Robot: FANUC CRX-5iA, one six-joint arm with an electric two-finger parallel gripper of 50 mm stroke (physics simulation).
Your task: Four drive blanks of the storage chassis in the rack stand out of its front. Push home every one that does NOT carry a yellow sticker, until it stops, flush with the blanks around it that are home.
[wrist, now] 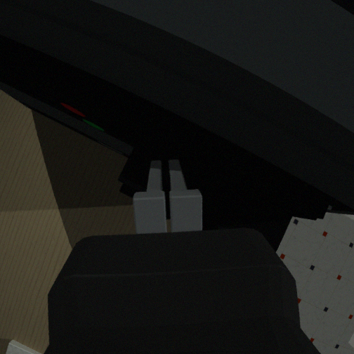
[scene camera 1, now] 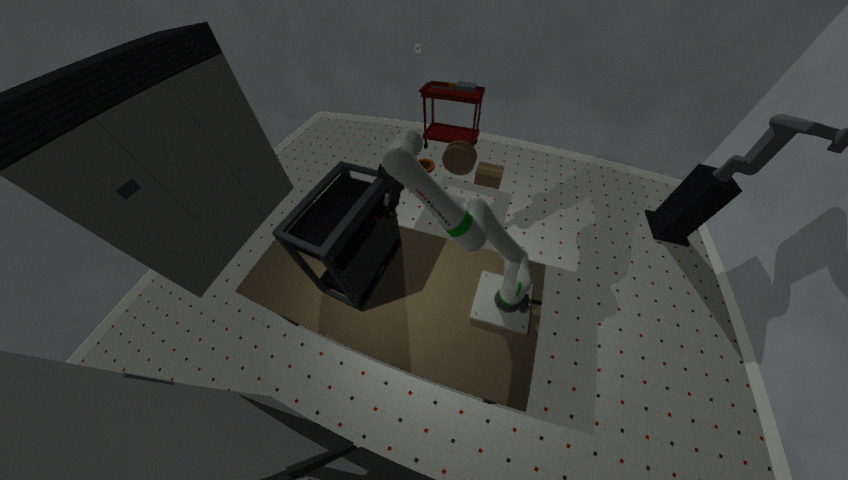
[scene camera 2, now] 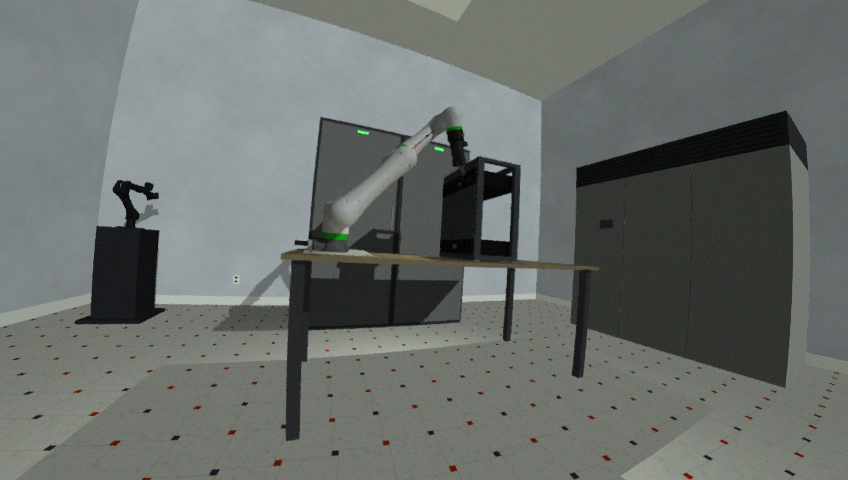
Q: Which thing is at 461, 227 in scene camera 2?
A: A rack.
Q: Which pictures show the rack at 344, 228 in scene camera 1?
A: The wrist view, scene camera 1 and scene camera 2: all of them.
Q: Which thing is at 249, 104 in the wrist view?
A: A rack.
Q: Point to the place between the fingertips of my gripper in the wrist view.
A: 165, 177
